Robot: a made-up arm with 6 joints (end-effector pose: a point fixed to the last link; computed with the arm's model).
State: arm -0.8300 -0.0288 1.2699 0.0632 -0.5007 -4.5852
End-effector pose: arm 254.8 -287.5 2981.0 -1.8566 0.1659 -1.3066
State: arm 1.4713 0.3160 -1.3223 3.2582 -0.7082 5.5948
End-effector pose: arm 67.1 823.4 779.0 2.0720 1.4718 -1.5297
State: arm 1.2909 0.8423 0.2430 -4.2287 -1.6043 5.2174
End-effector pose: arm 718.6 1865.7 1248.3 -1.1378 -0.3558 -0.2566
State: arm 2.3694 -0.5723 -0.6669 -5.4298 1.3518 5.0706
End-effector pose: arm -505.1 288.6 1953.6 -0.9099 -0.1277 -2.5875
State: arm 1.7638 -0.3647 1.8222 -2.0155 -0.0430 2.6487
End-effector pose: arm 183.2 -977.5 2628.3 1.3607 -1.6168 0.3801
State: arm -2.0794 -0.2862 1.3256 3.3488 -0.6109 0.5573
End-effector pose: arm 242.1 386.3 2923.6 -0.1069 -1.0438 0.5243
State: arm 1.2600 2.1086 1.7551 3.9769 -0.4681 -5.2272
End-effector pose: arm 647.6 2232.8 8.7 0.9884 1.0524 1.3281
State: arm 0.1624 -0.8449 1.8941 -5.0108 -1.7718 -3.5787
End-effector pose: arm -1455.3 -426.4 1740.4 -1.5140 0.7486 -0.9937
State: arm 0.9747 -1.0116 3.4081 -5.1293 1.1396 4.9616
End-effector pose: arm -588.2 -574.0 342.2 0.3277 1.7629 1.2832
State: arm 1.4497 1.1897 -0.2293 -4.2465 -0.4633 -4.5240
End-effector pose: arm 282.8 1669.7 143.5 1.1677 1.1283 -0.3964
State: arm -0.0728 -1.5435 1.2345 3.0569 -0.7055 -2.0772
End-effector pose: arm -2045.5 138.3 859.4 -0.2101 2.4963 1.3282
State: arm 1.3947 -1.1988 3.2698 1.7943 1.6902 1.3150
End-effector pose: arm -353.5 -892.2 278.2 0.2330 -1.5622 2.6275
